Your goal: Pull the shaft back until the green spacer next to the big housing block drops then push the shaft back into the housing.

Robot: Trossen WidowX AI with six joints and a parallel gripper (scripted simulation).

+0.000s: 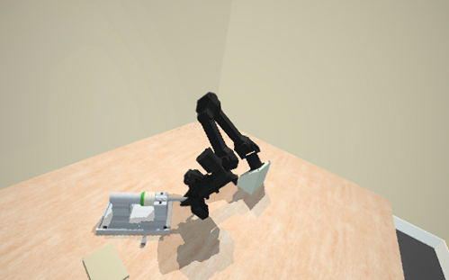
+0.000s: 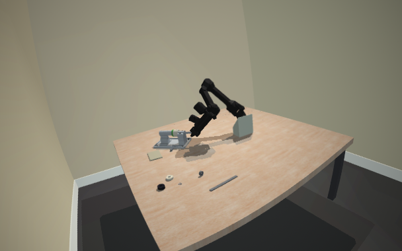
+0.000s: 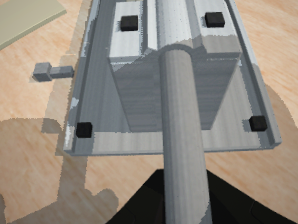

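Right now my gripper tip is 30 mm short of the grey shaft, 30 mm to the left of it and 20 mm below it. The rest, counted from my gripper tip: tan square plate 270 mm ahead, 30 mm to the right, 50 mm below; then cream spacer 70 mm ahead, 80 mm to the right, 20 mm above; then green spacer 80 mm ahead, 90 mm to the right, 20 mm above.
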